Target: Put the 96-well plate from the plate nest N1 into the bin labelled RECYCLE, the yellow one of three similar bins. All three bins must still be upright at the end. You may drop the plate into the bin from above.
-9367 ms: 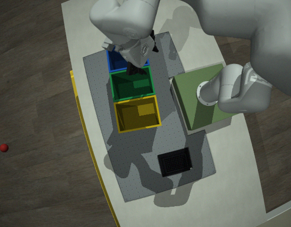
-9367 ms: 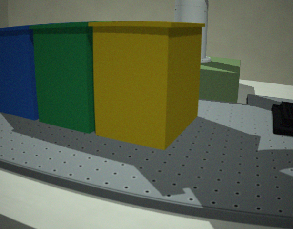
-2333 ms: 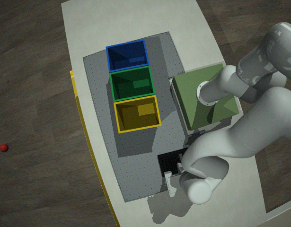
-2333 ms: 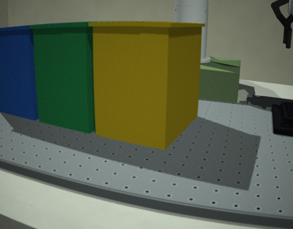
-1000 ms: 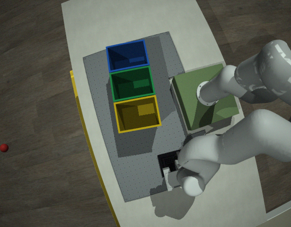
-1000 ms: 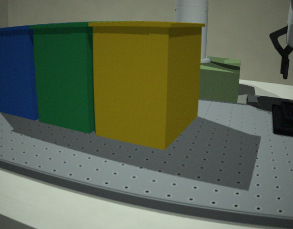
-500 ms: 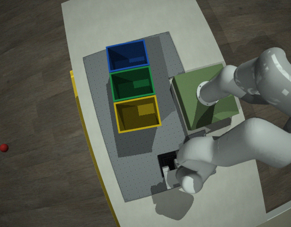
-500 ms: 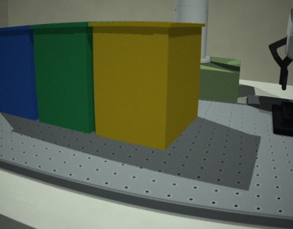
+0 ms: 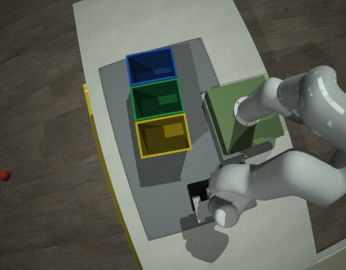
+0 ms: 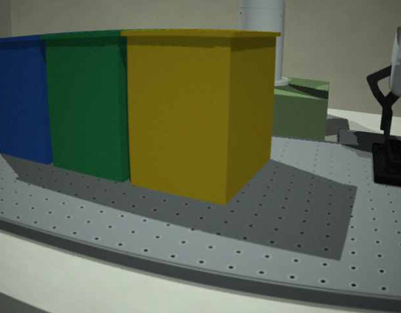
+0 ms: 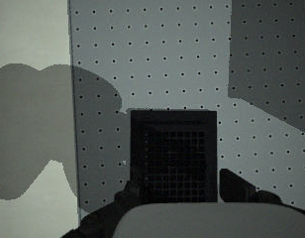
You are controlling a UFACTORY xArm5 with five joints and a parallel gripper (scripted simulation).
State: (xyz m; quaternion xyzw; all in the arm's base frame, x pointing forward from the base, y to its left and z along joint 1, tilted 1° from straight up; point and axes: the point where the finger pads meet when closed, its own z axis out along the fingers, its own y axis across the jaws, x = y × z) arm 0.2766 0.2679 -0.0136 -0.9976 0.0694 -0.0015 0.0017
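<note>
Now: hand 30 mm above the black 96-well plate. Round my hand: green bin: 420 mm to the right, 60 mm ahead, 30 mm above; then yellow bin: 290 mm to the right, 90 mm ahead, 30 mm above; then black plate nest: 50 mm below.
</note>
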